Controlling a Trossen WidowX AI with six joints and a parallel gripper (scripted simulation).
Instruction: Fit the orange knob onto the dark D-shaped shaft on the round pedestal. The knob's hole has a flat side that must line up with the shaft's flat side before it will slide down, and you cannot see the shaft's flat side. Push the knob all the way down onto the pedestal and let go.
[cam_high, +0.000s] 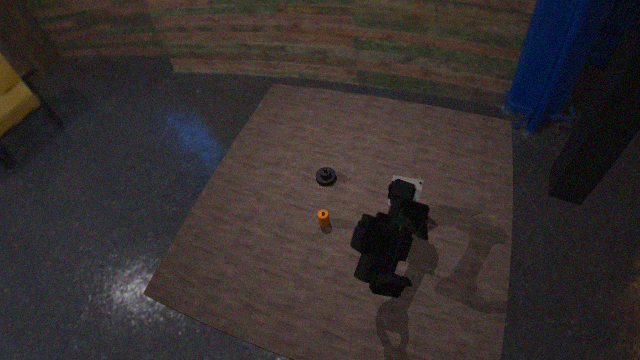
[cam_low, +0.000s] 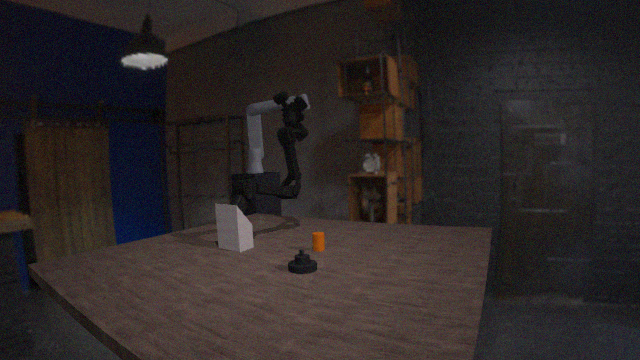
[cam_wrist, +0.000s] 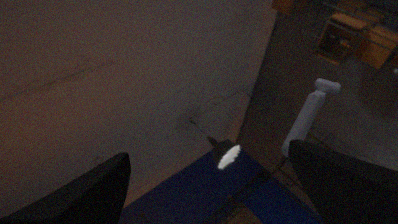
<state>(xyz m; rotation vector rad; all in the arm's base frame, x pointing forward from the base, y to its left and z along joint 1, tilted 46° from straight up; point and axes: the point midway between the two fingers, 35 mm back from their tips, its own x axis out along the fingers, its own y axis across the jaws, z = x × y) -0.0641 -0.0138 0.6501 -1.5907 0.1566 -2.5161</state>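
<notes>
Right now the orange knob is 39 cm ahead of my gripper tip, 32 cm to the right of it and 58 cm below it. The rest, counted from my gripper tip: dark round pedestal: 48 cm ahead, 51 cm to the right, 58 cm below.
</notes>
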